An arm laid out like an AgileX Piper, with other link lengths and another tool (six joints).
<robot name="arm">
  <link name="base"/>
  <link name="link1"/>
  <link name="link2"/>
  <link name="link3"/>
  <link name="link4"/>
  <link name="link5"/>
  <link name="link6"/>
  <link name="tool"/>
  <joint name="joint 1" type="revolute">
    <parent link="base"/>
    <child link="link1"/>
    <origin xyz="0 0 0.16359" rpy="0 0 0"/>
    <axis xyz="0 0 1"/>
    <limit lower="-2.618" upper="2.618"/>
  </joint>
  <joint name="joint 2" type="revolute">
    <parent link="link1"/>
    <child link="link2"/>
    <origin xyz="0 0 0" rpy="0 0 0"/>
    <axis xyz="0 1 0"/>
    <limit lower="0" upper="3.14"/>
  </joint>
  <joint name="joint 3" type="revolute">
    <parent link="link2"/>
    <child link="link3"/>
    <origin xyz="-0.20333 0 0.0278" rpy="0 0 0"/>
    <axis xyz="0 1 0"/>
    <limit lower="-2.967" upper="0"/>
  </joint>
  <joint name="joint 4" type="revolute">
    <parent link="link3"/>
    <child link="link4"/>
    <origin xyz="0.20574 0 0.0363" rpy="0 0 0"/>
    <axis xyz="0.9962 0 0.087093"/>
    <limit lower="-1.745" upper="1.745"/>
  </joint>
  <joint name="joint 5" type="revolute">
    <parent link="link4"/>
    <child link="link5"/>
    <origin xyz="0 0 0" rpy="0 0 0"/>
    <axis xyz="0 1 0"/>
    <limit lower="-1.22" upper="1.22"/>
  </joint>
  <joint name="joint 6" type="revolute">
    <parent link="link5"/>
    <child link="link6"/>
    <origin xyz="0.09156 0 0.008" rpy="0 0 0"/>
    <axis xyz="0.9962 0 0.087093"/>
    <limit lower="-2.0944" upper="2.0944"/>
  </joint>
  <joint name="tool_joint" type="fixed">
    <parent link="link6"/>
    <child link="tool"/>
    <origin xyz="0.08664 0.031 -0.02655" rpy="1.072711 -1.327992 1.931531"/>
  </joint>
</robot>
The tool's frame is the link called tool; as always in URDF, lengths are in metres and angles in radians.
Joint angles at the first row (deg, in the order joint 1, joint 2, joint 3, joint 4, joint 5, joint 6):
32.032 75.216 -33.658 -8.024 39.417 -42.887
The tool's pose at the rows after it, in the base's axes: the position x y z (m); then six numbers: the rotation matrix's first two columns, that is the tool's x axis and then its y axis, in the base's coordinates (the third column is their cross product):
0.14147 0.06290 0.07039 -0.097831 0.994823 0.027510 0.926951 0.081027 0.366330
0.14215 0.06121 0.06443 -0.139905 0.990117 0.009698 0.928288 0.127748 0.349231
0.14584 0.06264 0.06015 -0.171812 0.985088 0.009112 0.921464 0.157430 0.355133
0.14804 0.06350 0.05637 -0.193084 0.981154 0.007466 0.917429 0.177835 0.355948
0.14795 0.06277 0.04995 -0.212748 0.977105 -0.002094 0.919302 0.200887 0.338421
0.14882 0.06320 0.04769 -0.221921 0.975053 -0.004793 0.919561 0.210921 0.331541
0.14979 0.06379 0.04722 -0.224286 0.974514 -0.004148 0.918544 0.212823 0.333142
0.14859 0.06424 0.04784 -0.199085 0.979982 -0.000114 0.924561 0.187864 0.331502
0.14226 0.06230 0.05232 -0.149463 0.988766 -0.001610 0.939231 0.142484 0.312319
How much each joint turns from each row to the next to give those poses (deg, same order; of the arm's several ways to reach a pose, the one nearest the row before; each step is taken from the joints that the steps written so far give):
0.051 2.553 0.063 -0.014 -1.754 -1.649
-0.028 2.198 0.066 -0.055 -1.086 -2.390
-0.001 1.535 0.001 0.000 -2.013 -1.684
0.001 1.344 0.000 -0.001 -1.458 -1.121
0.000 2.294 -0.001 -0.064 -1.186 -1.015
0.001 1.120 -0.351 0.108 -0.372 -0.594
-0.001 0.304 -0.166 0.001 -0.253 -0.119
-0.002 -0.197 -0.054 0.001 0.377 1.472
0.001 -1.492 -0.001 0.261 2.817 2.483

